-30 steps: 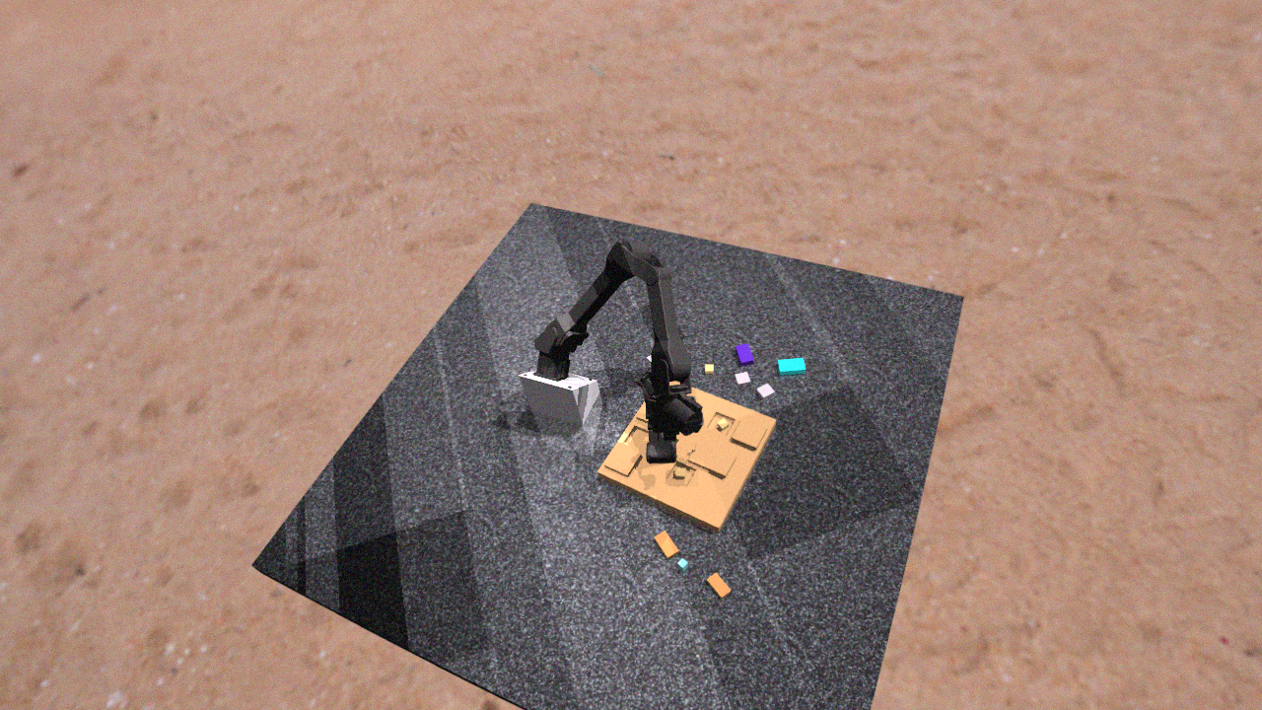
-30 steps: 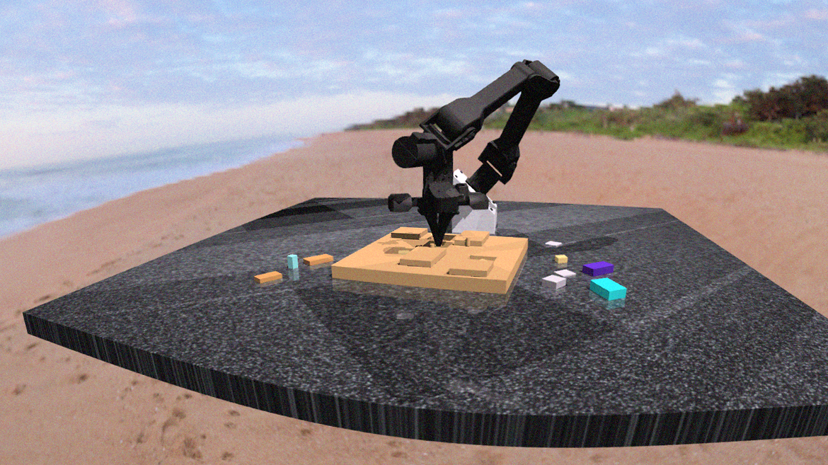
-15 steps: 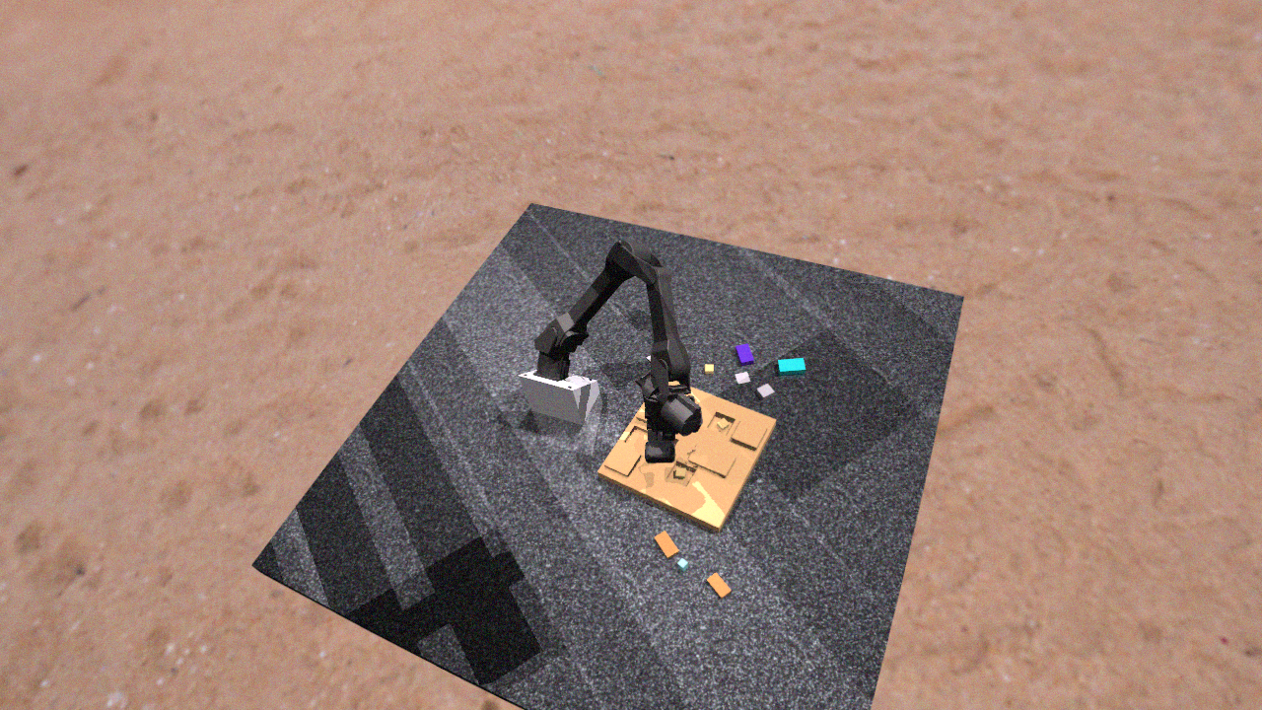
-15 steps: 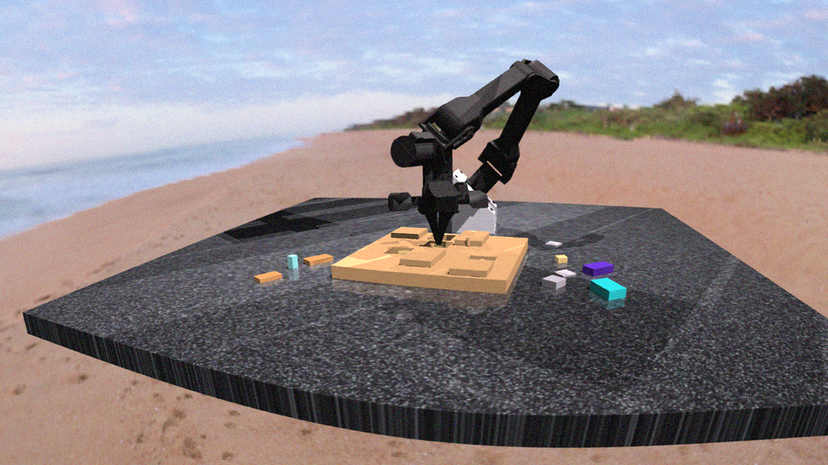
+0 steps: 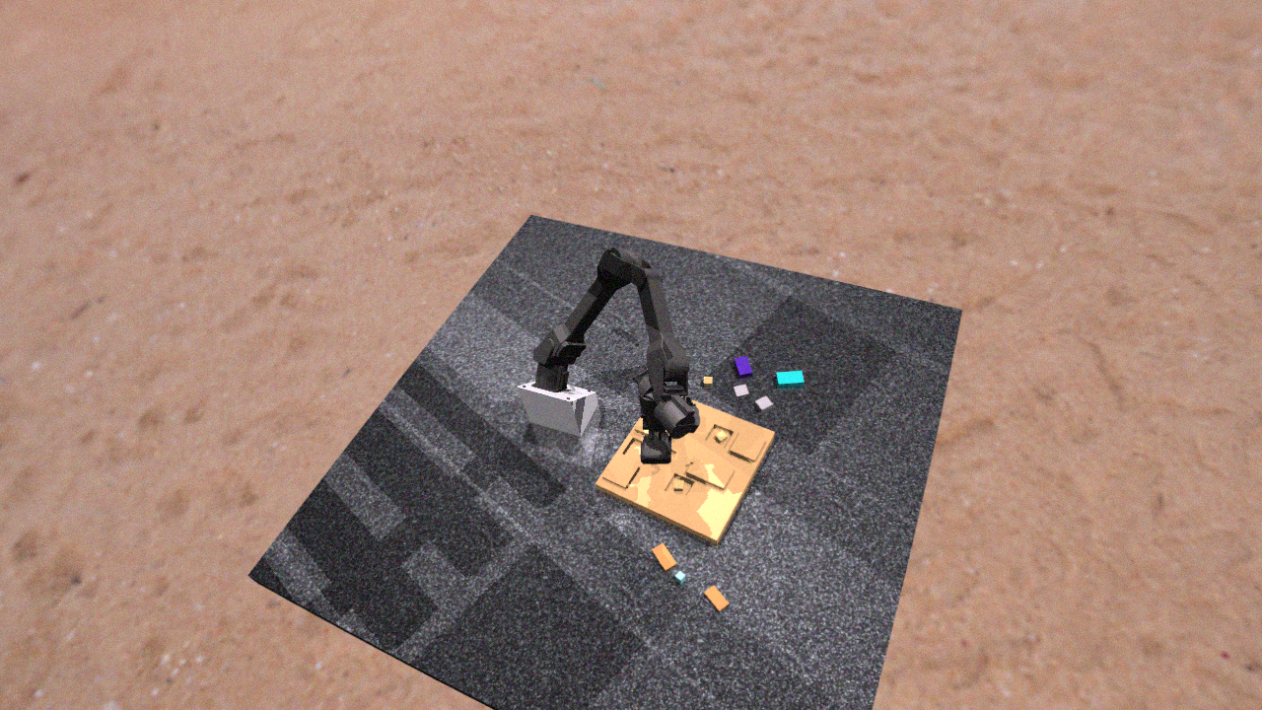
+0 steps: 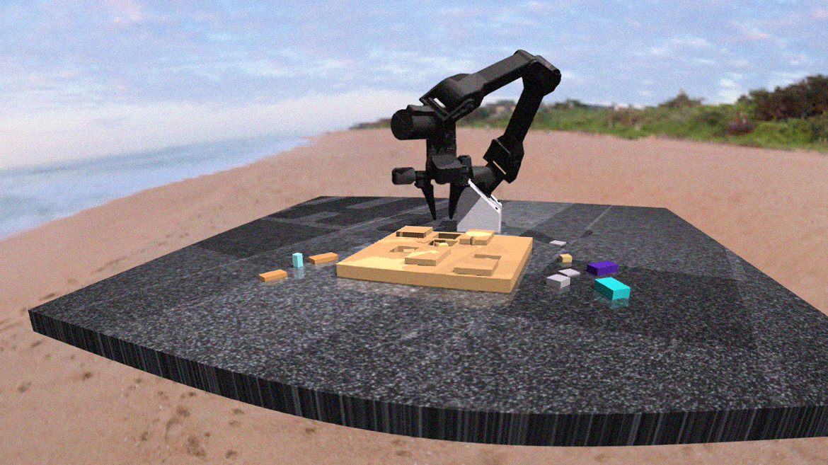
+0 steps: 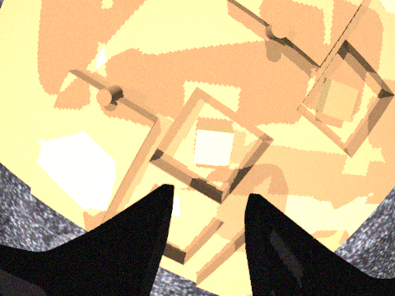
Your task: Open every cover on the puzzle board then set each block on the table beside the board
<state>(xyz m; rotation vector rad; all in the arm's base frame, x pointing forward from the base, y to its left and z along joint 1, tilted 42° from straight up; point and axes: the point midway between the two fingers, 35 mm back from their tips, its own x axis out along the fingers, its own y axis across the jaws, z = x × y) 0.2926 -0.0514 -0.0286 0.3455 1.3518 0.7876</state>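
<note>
Right now the tan puzzle board is 5 cm ahead of my gripper tip and 5 cm below it. From my gripper tip the other things lie so: purple block: 10 cm ahead, 31 cm to the left, 6 cm below; then small cyan block: 13 cm ahead, 25 cm to the right, 6 cm below.
</note>
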